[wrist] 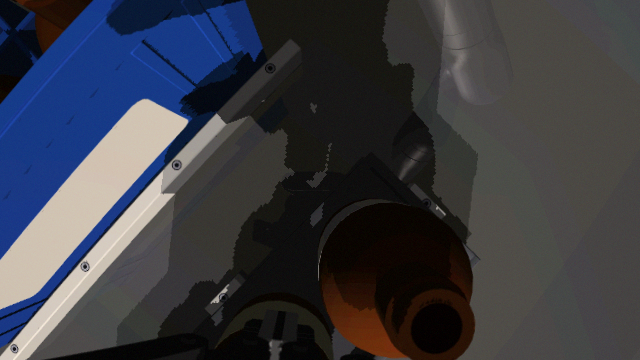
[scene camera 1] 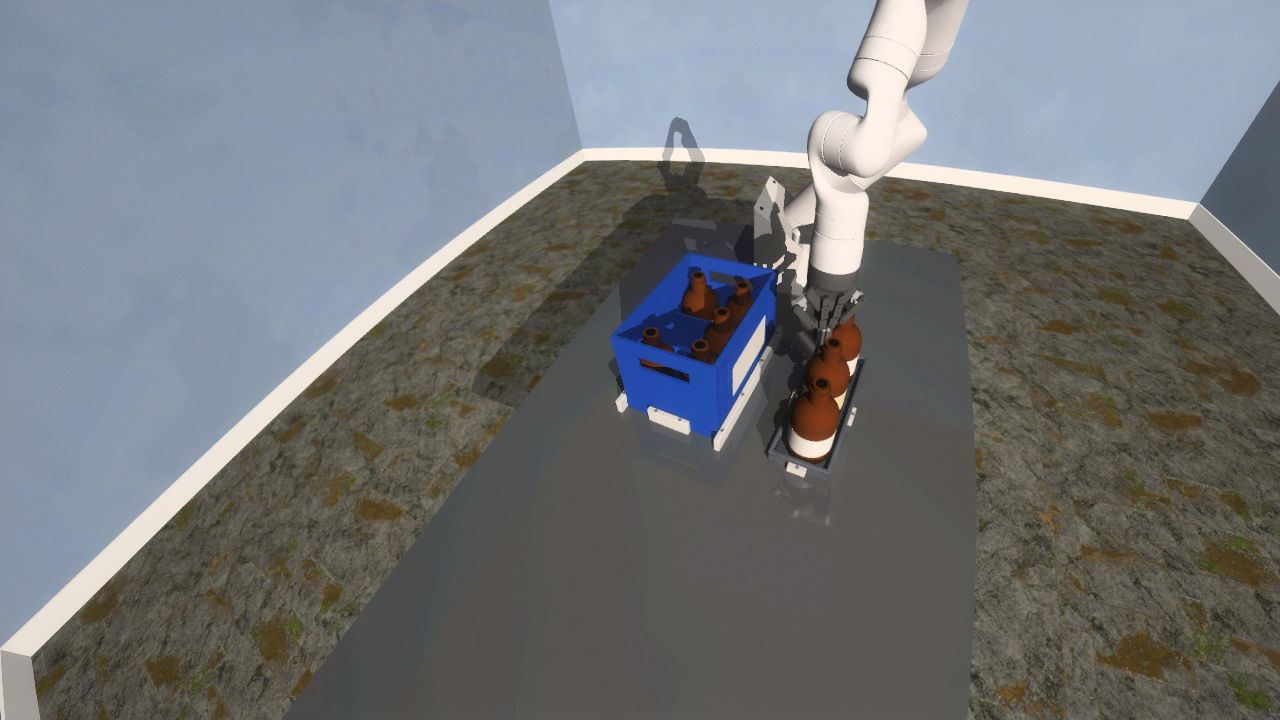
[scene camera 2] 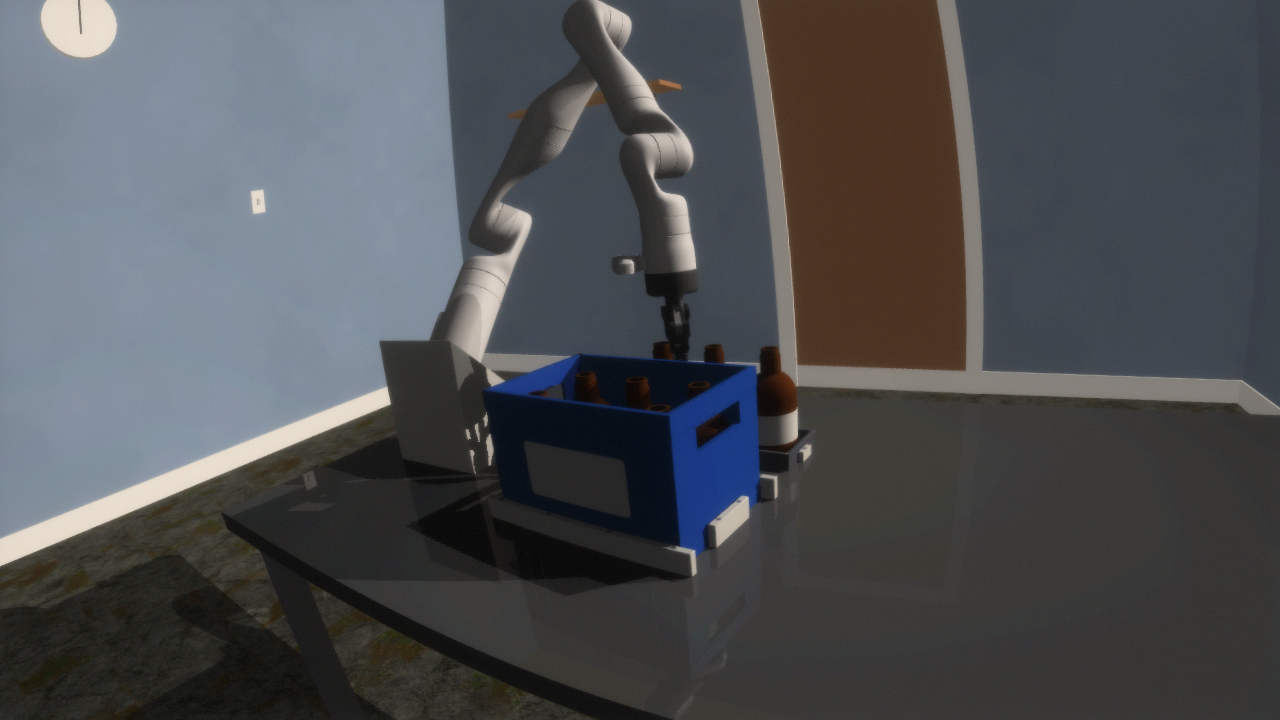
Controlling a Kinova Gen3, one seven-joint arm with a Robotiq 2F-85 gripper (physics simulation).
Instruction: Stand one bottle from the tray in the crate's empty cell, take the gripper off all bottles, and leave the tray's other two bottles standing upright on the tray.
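Frame: origin at the arm's base, x ahead, y left, z up, level; millimetres.
Seen in the pictures: gripper, fingertip midpoint: (wrist: 280, 332) (scene camera 1: 820, 342); arm's base, link origin: (scene camera 1: 798, 220) (scene camera 2: 450, 369).
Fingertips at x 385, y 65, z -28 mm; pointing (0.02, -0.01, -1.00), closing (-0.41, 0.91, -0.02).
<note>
Pixels of each thing's middle, then the offset from my fingertips to it. Level surfaces: height alone.
- dark tray, body centre: (wrist: 281, 350) (scene camera 2: 721, 439) (scene camera 1: 822, 405) dx +48, dy +20, dz -102 mm
- blue crate, body centre: (scene camera 2: 623, 448) (scene camera 1: 702, 339) dx -3, dy -209, dz -27 mm
- grey table, surface height: dz -115 mm
Three brown bottles stand upright on the dark tray (scene camera 1: 819, 469) (scene camera 2: 778, 460) (wrist: 370, 167): the near one (scene camera 1: 814, 416) (scene camera 2: 776, 394), the middle one (scene camera 1: 827, 371) (scene camera 2: 713, 354) and the far one (scene camera 1: 847, 340) (scene camera 2: 661, 351) (wrist: 350, 320). My gripper (scene camera 1: 825, 328) (scene camera 2: 682, 356) (wrist: 280, 332) is shut and empty, low beside the necks of the far and middle bottles; exact contact is hidden. The blue crate (scene camera 1: 666, 385) (scene camera 2: 716, 483) (wrist: 125, 70) holds several brown bottles, with an empty cell at the middle of its left row in scene camera 1.
White brackets (scene camera 1: 669, 420) (scene camera 2: 728, 522) (wrist: 85, 265) line the crate's base. The crate stands left of the tray on the grey table (scene camera 1: 626, 573) (scene camera 2: 984, 555), with a narrow gap between them. The arm's pale base (scene camera 2: 429, 402) stands at the table's back.
</note>
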